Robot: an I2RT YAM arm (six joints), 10 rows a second.
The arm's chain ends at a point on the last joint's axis. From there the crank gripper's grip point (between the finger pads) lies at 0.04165 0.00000 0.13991 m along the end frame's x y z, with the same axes.
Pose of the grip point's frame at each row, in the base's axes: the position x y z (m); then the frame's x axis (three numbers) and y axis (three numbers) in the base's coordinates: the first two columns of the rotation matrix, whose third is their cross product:
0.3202 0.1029 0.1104 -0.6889 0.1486 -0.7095 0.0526 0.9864 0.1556
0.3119 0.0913 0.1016 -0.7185 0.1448 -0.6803 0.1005 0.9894 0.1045
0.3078 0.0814 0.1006 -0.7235 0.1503 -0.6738 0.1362 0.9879 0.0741
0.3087 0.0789 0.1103 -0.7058 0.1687 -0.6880 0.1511 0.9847 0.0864
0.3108 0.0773 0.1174 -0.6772 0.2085 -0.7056 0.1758 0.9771 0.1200
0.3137 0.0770 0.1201 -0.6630 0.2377 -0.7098 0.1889 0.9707 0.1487
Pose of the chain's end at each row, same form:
0.2477 0.0869 0.2361 -0.6889 0.1486 -0.7095 0.0526 0.9864 0.1556
0.2455 0.0843 0.2314 -0.7185 0.1448 -0.6803 0.1005 0.9894 0.1045
0.2432 0.0805 0.2315 -0.7235 0.1503 -0.6738 0.1362 0.9879 0.0741
0.2413 0.0779 0.2398 -0.7058 0.1687 -0.6880 0.1511 0.9847 0.0864
0.2390 0.0746 0.2445 -0.6772 0.2085 -0.7056 0.1758 0.9771 0.1200
0.2400 0.0721 0.2460 -0.6630 0.2377 -0.7098 0.1889 0.9707 0.1487

